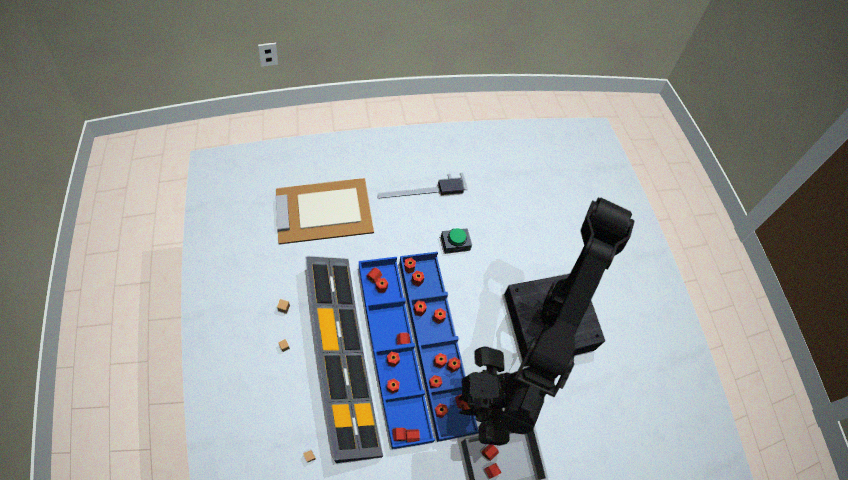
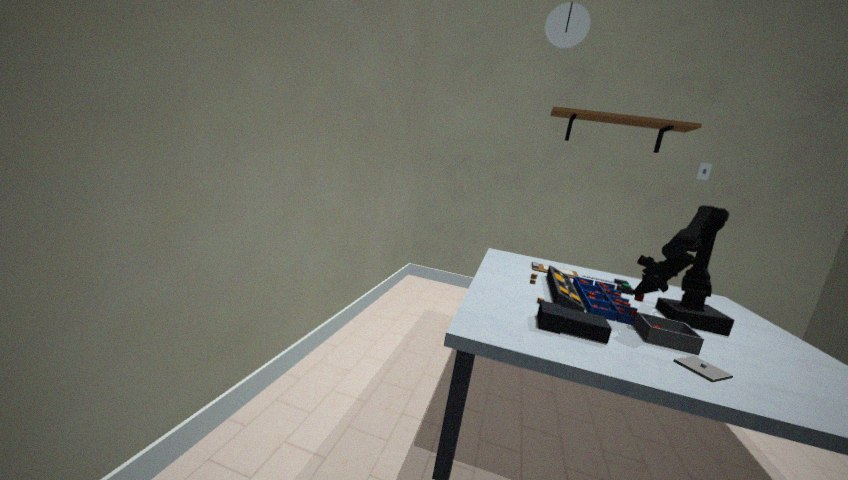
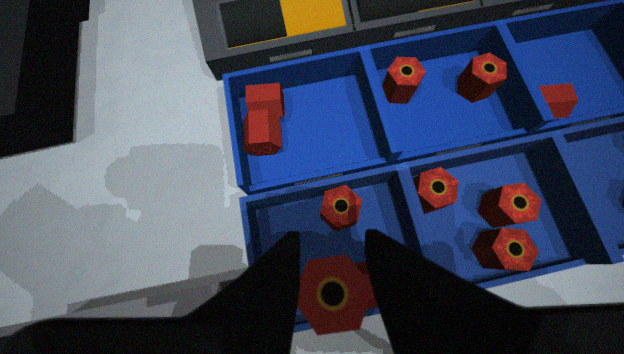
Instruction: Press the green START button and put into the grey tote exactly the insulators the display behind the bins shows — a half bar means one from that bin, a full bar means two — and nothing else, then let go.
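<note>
My gripper (image 3: 332, 241) (image 2: 638, 293) is shut on a red hexagonal insulator (image 3: 332, 293) (image 2: 639, 297), held upright above the end bin of the arm-side row. In that bin an upright insulator (image 3: 341, 206) (image 1: 440, 409) stands; a red piece shows partly behind the held one. Other insulators stand or lie in the blue bins (image 1: 389, 321) (image 3: 320, 145). The display (image 1: 346, 375) shows one full yellow bar (image 1: 327, 328) and two half bars (image 1: 342, 415) (image 1: 363, 414). The grey tote (image 1: 538, 457) (image 2: 669, 339) holds two insulators (image 1: 489, 452) (image 1: 492, 470). The green START button (image 1: 457, 236) is beyond the bins.
A clipboard (image 1: 328, 208) and a caliper (image 1: 450, 186) lie past the bins. Small wooden cubes (image 1: 283, 305) (image 1: 283, 344) (image 1: 308, 456) lie behind the display. A long black box (image 2: 573, 322) stands near the bins' end. A flat grey plate (image 2: 703, 368) lies beyond the tote.
</note>
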